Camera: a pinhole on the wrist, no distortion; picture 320 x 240 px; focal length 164.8 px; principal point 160.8 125.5 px. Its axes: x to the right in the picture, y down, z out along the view. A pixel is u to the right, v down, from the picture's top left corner.
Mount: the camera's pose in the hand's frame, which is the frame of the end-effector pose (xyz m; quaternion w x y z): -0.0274 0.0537 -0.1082 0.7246 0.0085 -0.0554 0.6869
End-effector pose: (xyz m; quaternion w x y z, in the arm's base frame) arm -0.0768 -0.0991 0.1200 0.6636 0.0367 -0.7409 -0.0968
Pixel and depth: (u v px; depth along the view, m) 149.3 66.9 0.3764
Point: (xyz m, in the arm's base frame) -0.3563 -0.1007 0.1671
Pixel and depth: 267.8 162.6 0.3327
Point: -0.2807 0.1823 0.0316
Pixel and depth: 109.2 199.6 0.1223
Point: -0.0717 -0.0739 0.0306
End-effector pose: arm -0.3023 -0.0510 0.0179 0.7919 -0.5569 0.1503 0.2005
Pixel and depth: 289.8 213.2 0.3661
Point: -0.6553 0.2631 -0.0455
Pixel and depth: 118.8 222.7 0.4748
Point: -0.5541 0.1847 0.3654
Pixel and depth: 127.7 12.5 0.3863
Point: -0.0827 0.2272 0.0779
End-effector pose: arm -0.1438 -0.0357 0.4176 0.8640 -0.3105 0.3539 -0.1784
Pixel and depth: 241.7 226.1 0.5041
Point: -0.0780 0.5174 0.6357
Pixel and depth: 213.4 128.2 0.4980
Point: 0.1183 0.2864 0.5601
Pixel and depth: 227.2 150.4 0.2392
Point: -0.0854 0.1567 0.4444
